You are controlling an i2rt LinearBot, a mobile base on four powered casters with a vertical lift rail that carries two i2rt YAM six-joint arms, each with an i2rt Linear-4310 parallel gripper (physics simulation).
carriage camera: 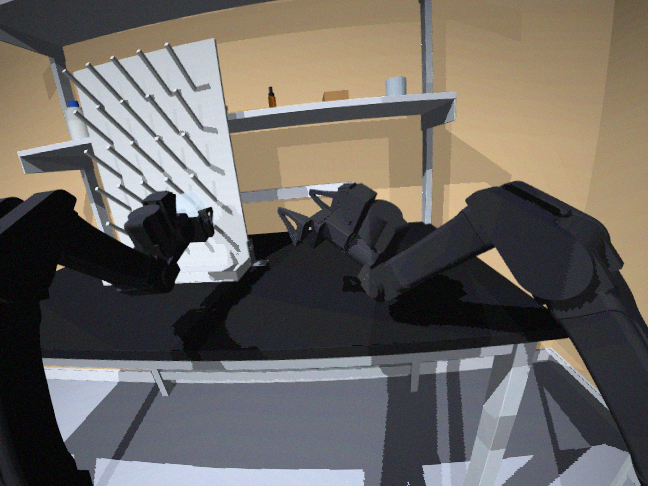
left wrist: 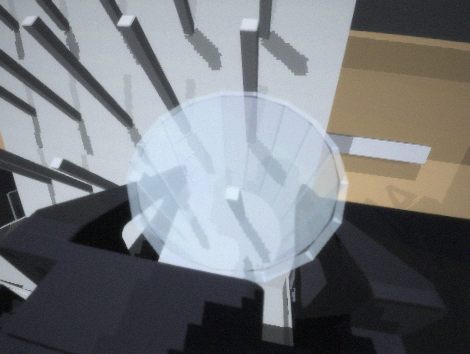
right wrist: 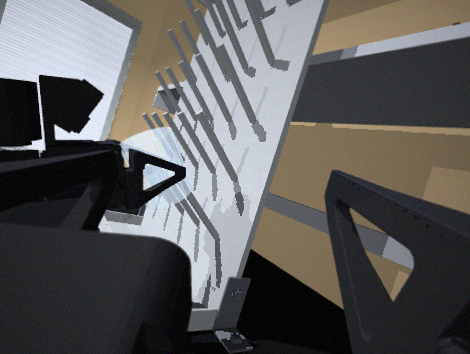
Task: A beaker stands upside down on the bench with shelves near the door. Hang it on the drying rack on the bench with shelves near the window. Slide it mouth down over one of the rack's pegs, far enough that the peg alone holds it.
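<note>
The clear beaker is tilted in front of the lower right part of the white drying rack. My left gripper is shut on it. A low peg at the rack's right side shows through the glass in the left wrist view. In the right wrist view the beaker's lower end overlaps this peg's upper part. How deep the tip is inside the beaker is hard to tell. My right gripper is open and empty, to the right of the rack.
Several other slanted pegs stand above and left of the beaker. The rack stands on the black bench. A shelf behind holds an amber bottle, a brown box and a pale cylinder. A blue-capped bottle stands at the left.
</note>
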